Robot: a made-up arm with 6 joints.
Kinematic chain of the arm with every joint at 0, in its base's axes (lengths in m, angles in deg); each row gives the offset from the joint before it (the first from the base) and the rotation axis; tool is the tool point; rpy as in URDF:
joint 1: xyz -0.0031 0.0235 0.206 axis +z
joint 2: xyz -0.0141 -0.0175 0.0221 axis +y
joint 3: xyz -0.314 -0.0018 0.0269 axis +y
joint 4: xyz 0.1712 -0.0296 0.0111 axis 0.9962 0 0.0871
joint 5: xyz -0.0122 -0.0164 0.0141 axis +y
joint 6: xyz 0.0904 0.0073 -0.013 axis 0.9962 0 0.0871
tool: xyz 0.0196 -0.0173 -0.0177 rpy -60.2 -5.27 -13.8
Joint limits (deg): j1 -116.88..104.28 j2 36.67..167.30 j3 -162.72..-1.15 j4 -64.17..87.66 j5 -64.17..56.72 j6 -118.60..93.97
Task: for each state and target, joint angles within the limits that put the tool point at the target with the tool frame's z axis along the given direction. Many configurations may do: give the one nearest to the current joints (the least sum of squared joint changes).
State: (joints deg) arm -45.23 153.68 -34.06 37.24 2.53 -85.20
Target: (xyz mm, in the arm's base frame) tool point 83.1 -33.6 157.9 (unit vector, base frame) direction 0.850 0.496 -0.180
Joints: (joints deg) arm -27.86 156.44 -27.23 69.94 32.72 -65.96
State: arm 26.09 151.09 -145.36 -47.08 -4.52 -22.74
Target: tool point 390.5 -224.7 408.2 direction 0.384 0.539 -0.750
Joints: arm -17.15 131.56 -122.36 -52.14 29.63 -19.29
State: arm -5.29 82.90 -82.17 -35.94 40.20 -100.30
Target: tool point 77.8 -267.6 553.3 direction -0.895 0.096 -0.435
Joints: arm -50.73 97.57 -101.98 -64.17 56.56 -118.32
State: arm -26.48 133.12 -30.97 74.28 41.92 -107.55
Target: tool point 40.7 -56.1 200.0 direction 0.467 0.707 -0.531
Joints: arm -15.46 144.95 -10.79 87.66 -3.00 -83.62
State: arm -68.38 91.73 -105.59 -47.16 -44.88 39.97
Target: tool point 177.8 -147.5 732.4 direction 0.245 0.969 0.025
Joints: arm -34.88 96.71 -131.42 -47.61 -29.91 33.36
